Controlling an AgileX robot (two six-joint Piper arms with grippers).
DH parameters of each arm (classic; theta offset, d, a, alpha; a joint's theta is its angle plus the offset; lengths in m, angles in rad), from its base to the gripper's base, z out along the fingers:
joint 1: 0 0.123 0 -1.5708
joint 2: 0.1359 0 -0.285 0
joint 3: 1.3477 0 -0.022 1.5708
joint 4: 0 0.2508 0 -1.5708
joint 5: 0 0 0.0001 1.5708
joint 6: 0 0.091 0 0
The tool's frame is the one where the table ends.
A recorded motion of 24 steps. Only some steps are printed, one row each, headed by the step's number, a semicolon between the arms.
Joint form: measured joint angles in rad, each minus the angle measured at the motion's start. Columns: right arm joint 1, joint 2, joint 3, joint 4, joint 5, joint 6; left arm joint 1, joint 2, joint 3, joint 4, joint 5, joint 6.
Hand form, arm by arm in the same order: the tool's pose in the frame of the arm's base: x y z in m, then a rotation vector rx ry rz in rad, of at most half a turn. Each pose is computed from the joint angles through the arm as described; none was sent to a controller.
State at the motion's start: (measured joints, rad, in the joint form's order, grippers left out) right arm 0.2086 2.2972 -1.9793 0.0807 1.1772 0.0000; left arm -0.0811 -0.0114 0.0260 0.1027 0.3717 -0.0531
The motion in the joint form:
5: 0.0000 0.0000 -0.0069 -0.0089 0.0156 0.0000; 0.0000 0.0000 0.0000 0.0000 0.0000 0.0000
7: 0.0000 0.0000 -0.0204 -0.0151 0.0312 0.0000; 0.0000 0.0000 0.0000 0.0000 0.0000 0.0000
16: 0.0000 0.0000 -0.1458 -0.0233 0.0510 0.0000; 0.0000 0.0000 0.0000 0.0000 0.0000 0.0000
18: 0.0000 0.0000 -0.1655 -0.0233 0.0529 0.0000; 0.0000 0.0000 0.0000 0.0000 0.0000 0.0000
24: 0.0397 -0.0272 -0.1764 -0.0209 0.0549 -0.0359; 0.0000 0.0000 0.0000 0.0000 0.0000 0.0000
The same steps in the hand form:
5: 0.4681 0.1053 0.1845 -0.2798 2.9797 0.1265; 0.0528 -0.0009 0.1718 0.0898 1.8658 0.0082
7: 0.4684 0.1049 0.1878 -0.2841 2.9812 0.1178; 0.0528 -0.0009 0.1718 0.0898 1.8658 0.0082
16: 0.4796 0.1066 0.2212 -0.2831 2.8749 0.1202; 0.0528 -0.0009 0.1718 0.0898 1.8658 0.0082
18: 0.4811 0.1069 0.2266 -0.2822 2.8571 0.1225; 0.0528 -0.0009 0.1718 0.0898 1.8658 0.0082
24: 0.4741 0.1255 0.2430 -0.3861 2.8088 0.1311; 0.0528 -0.0009 0.1718 0.0898 1.8658 0.0082

